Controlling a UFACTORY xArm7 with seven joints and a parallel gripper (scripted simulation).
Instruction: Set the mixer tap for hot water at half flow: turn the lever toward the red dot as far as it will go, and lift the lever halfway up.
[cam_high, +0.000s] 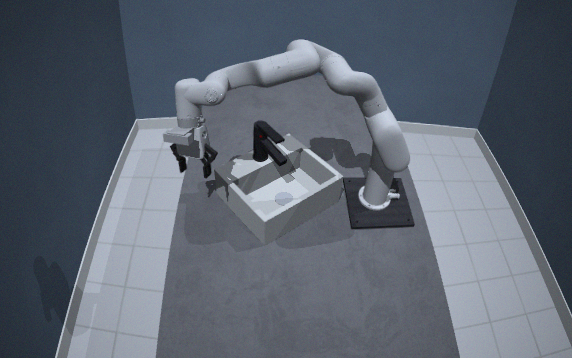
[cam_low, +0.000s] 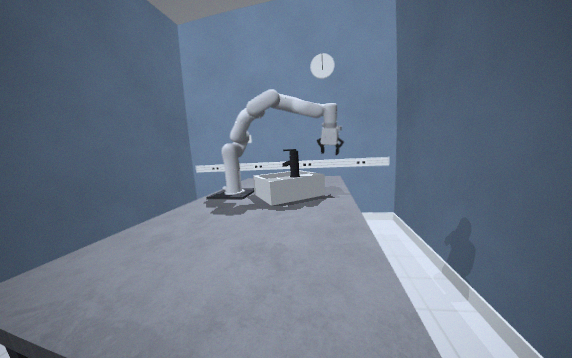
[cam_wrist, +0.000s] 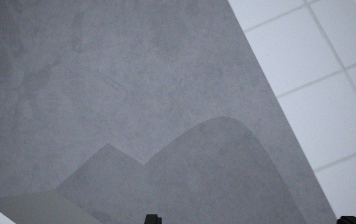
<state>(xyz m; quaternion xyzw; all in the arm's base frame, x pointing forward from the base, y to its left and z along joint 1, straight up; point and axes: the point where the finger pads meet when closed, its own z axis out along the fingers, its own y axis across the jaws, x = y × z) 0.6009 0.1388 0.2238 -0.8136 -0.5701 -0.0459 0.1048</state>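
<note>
My hand is 220 mm past the lever, 160 mm to the left of it and 30 mm below it. From my hand the other things lie so: black mixer tap: 200 mm behind, 190 mm to the right, 20 mm below; then white sink: 260 mm behind, 120 mm to the right, 200 mm below.
</note>
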